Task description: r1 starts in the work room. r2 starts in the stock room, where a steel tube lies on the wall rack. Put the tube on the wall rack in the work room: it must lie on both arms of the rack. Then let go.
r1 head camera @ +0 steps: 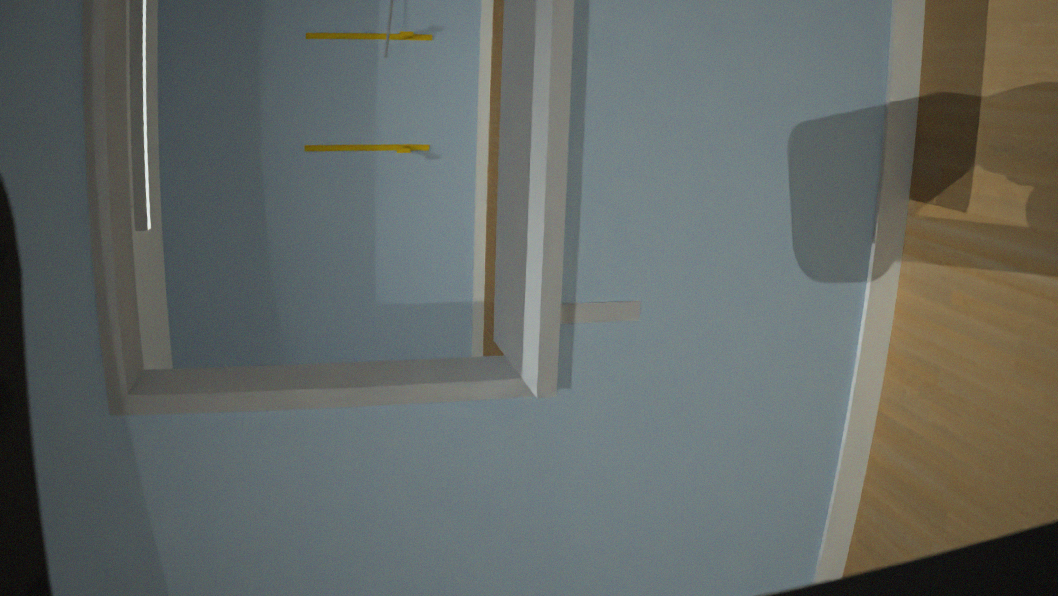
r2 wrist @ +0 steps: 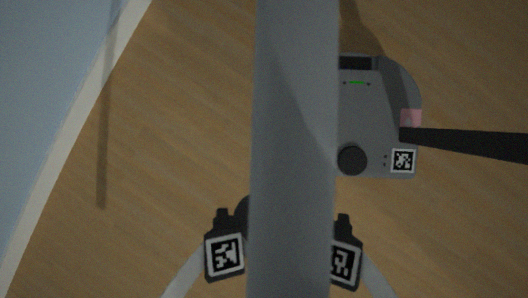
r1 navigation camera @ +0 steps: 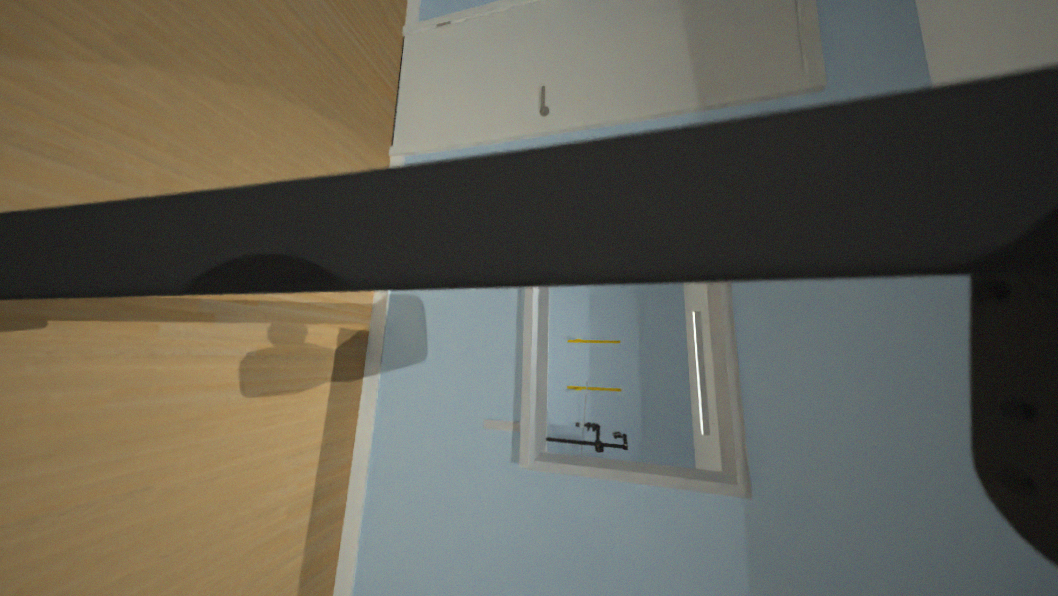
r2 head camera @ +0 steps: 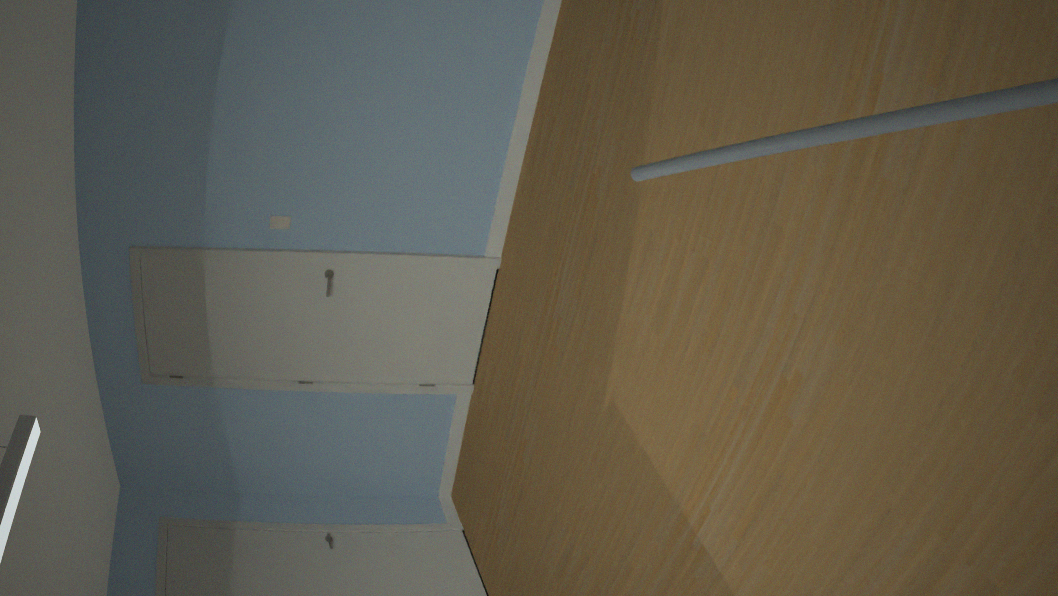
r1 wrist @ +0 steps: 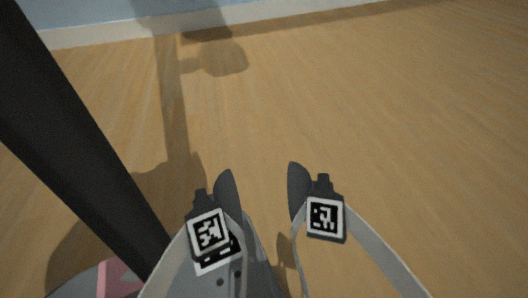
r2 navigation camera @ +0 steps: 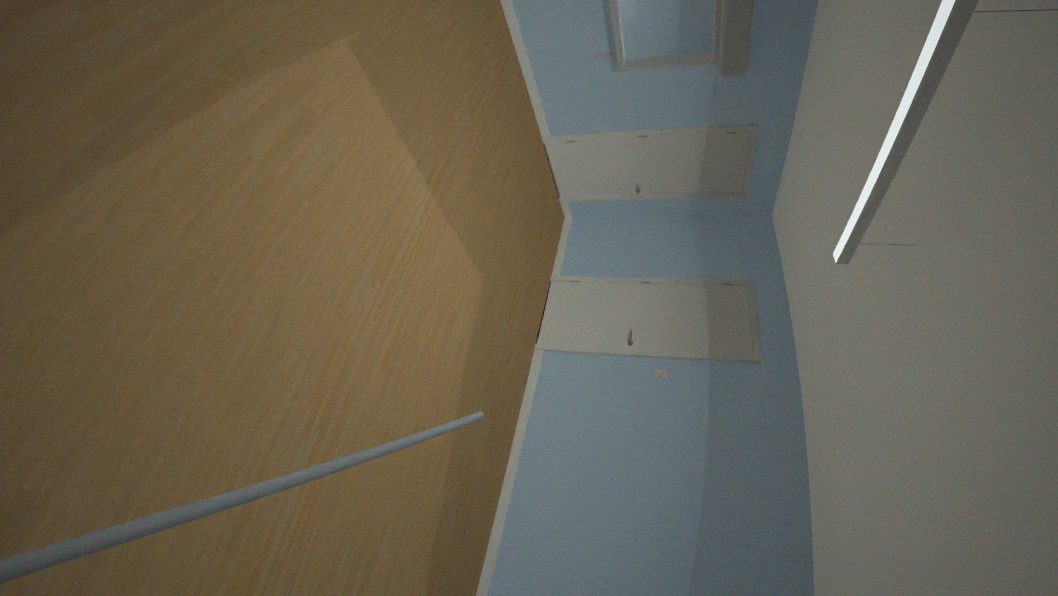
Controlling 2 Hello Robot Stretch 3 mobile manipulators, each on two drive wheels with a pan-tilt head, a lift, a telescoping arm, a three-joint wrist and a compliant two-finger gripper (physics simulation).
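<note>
The grey steel tube [r2 head camera: 844,133] [r2 navigation camera: 281,482] [r2 wrist: 295,100] is held above the floor. In the r2 wrist view it runs between the fingers of r2's gripper [r2 wrist: 291,227], which is shut on it. Its far end is free; its near end is out of view. r1's gripper [r1 wrist: 265,192] is open and empty above the wooden floor. Two yellow rack arms [r1 head camera: 355,148] [r1 navigation camera: 594,341] on the stock room wall show through the window from r1's side. A thin grey line crosses one of them; I cannot tell whether it is tube or shadow. The work room rack does not show.
A window opening with a pale frame [r1 head camera: 325,399] [r1 navigation camera: 644,473] [r2 navigation camera: 666,62] joins the rooms. r2's dark mast [r1 navigation camera: 570,441] shows through it. White doors [r1 navigation camera: 614,74] [r2 head camera: 333,318] [r2 navigation camera: 644,314] are in the blue walls. r1's own dark mast [r1 wrist: 65,120] crosses its wrist view.
</note>
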